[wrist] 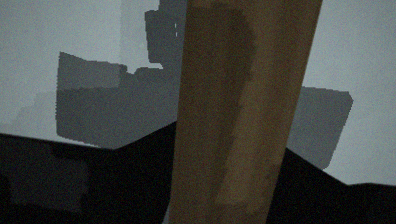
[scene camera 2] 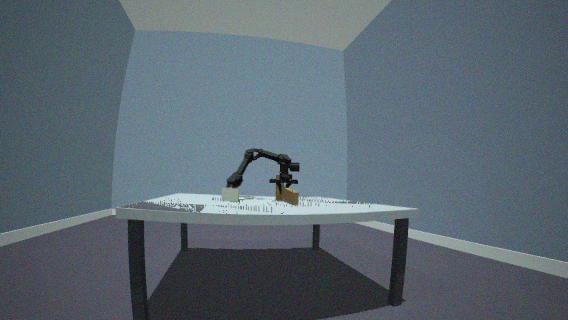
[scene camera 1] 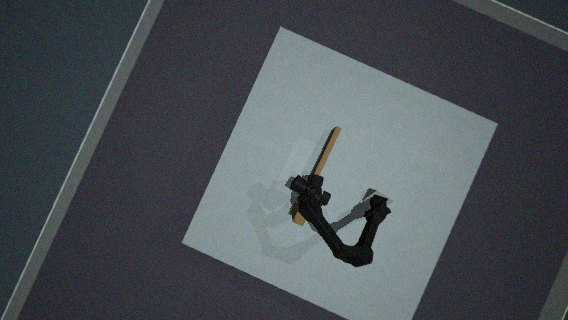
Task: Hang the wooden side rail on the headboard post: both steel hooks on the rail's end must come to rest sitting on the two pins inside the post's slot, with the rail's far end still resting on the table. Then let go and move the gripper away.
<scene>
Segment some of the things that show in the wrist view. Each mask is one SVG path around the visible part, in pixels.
My gripper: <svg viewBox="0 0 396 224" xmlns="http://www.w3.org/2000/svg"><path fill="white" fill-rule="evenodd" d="M285 148L265 224L396 224L396 185L376 183L347 185L317 168L306 159L301 158L288 148ZM177 121L116 150L0 133L0 224L162 224L170 202Z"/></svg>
A wooden side rail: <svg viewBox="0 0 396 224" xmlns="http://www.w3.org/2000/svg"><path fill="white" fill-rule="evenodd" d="M187 0L168 224L265 224L308 65L323 0Z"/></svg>
</scene>
